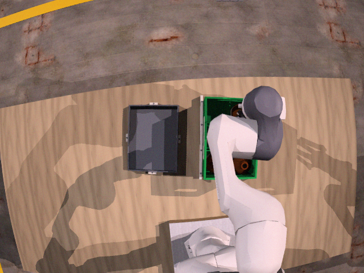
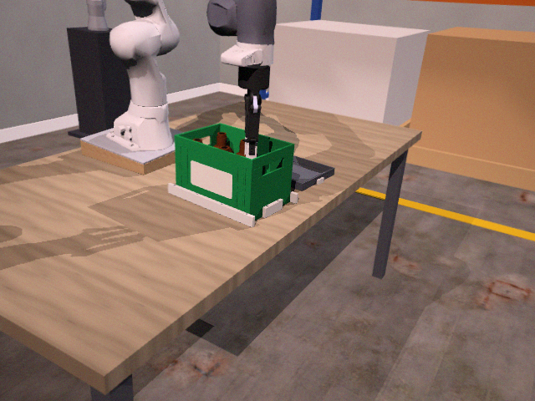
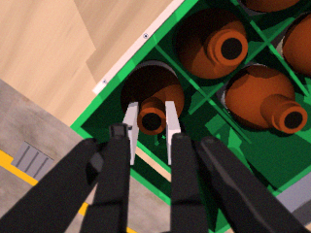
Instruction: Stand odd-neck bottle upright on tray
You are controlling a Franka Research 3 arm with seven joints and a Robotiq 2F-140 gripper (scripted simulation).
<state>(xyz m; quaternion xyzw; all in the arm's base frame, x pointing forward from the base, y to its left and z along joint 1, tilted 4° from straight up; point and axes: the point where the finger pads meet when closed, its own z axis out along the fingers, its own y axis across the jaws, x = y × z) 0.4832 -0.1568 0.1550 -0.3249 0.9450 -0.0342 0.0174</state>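
My hand is 9 cm above the brown bottle. Also, from my hand: dark grey tray: 33 cm to the left, 16 cm below, 6 cm behind; green crate: 9 cm below, 9 cm behind, 5 cm to the left.
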